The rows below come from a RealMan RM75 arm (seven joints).
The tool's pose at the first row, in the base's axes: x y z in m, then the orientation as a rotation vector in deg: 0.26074, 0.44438, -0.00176, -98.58, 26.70, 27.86
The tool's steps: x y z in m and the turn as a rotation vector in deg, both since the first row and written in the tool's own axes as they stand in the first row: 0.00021, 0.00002, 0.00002, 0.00, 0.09, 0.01; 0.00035, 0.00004, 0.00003, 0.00, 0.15, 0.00; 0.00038, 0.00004, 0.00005, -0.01, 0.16, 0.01; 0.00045, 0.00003, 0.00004, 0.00, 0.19, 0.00; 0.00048, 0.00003, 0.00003, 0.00, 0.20, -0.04; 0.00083, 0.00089, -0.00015, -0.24, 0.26, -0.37; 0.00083, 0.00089, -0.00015, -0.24, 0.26, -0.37; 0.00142, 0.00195, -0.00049, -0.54, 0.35, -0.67; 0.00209, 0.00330, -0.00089, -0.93, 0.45, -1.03; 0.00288, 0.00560, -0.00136, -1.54, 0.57, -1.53; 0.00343, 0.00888, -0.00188, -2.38, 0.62, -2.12; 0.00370, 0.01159, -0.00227, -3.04, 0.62, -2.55; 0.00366, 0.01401, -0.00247, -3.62, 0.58, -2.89; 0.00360, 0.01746, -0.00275, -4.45, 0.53, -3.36
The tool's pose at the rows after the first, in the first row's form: 0.26090, 0.44439, -0.00190, -98.61, 26.77, 27.79; 0.26101, 0.44439, -0.00199, -98.63, 26.81, 27.73; 0.26103, 0.44440, -0.00201, -98.64, 26.82, 27.74; 0.26109, 0.44439, -0.00204, -98.64, 26.84, 27.70; 0.26112, 0.44438, -0.00206, -98.65, 26.81, 27.66; 0.26095, 0.44402, -0.00291, -98.95, 26.52, 27.45; 0.26095, 0.44402, -0.00291, -98.95, 26.52, 27.45; 0.26088, 0.44346, -0.00404, -99.31, 26.27, 27.25; 0.26072, 0.44278, -0.00543, -99.77, 25.95, 27.02; 0.26013, 0.44184, -0.00765, -100.47, 25.49, 26.75; 0.25882, 0.44067, -0.01052, -101.38, 24.85, 26.53; 0.25757, 0.43976, -0.01279, -102.08, 24.35, 26.42; 0.25622, 0.43910, -0.01470, -102.67, 23.91, 26.38; 0.25428, 0.43816, -0.01741, -103.51, 23.30, 26.33
